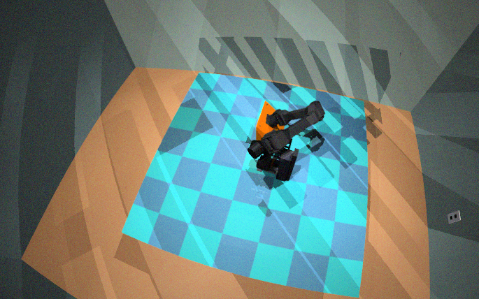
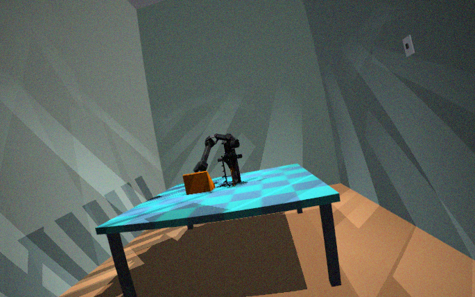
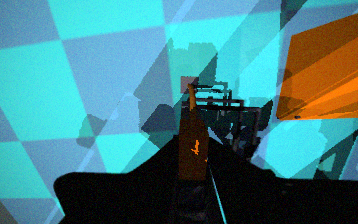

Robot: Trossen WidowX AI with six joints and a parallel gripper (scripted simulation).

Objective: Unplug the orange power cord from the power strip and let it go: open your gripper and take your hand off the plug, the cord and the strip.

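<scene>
My gripper tip is now 3 cm to the right of the orange plug.
</scene>
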